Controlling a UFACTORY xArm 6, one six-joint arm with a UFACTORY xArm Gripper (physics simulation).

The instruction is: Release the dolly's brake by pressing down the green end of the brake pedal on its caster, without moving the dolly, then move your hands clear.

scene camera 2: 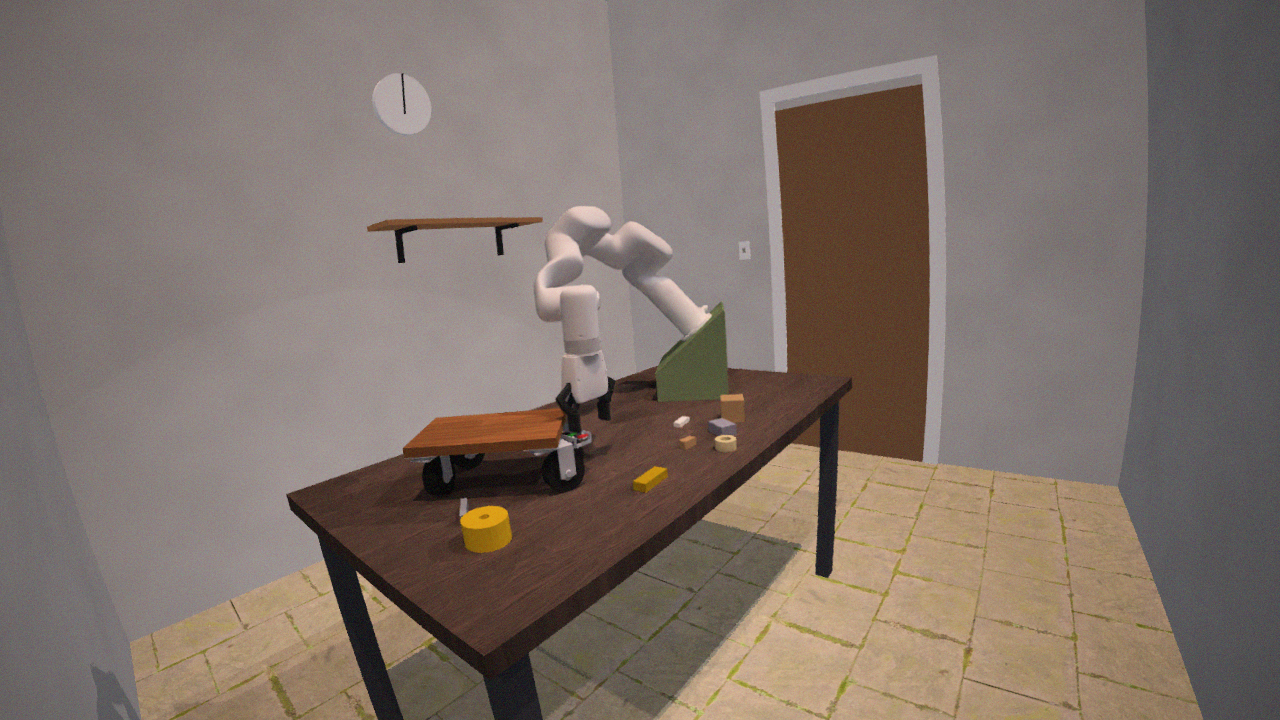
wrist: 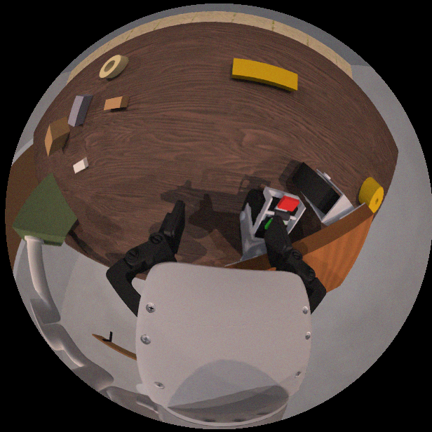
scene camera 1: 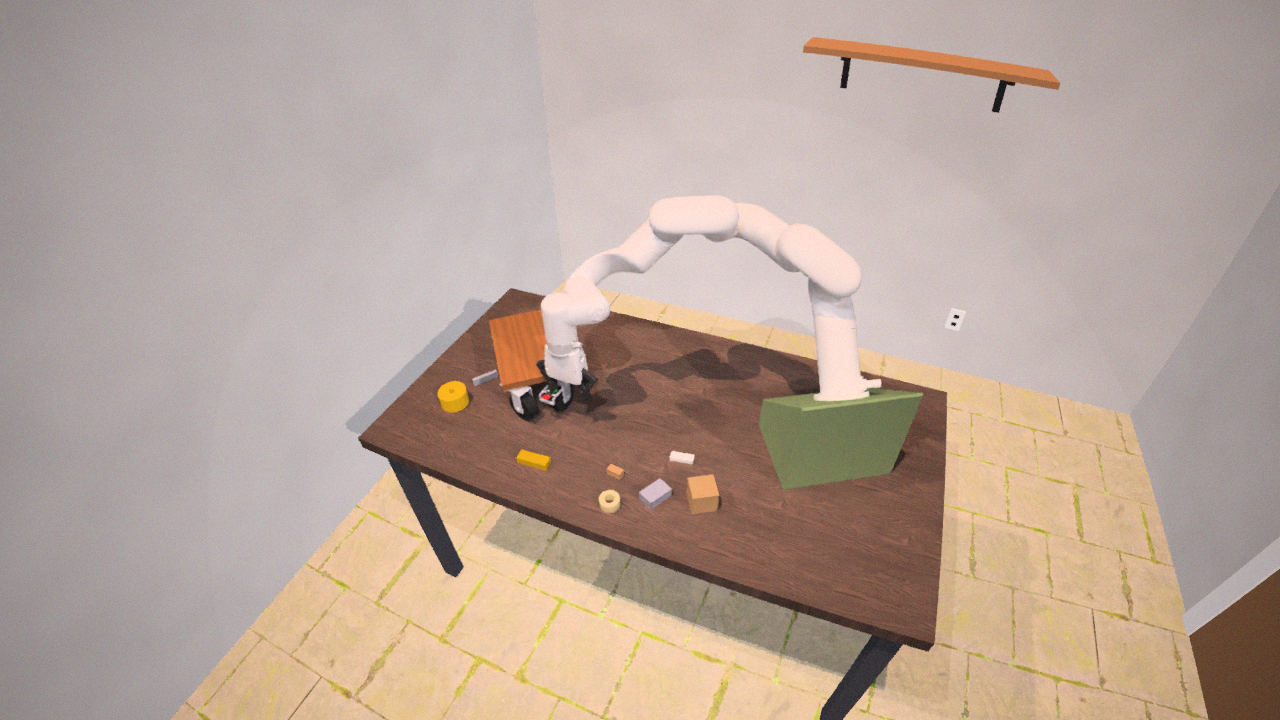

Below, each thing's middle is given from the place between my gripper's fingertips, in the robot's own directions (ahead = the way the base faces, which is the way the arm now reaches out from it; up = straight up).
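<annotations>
Yellow bar [wrist: 252, 70]: 3 cm ahead of my hand, 17 cm to the left, 8 cm below. Dolly [scene camera 2: 461, 440]: 13 cm to the right of my hand, 17 cm ahead, 3 cm below. Orange block [scene camera 1: 702, 492]: 39 cm behind my hand, 16 cm to the left, 6 cm below. Going by their middles, of the things named here, farthest from my hand: the orange block.
</annotations>
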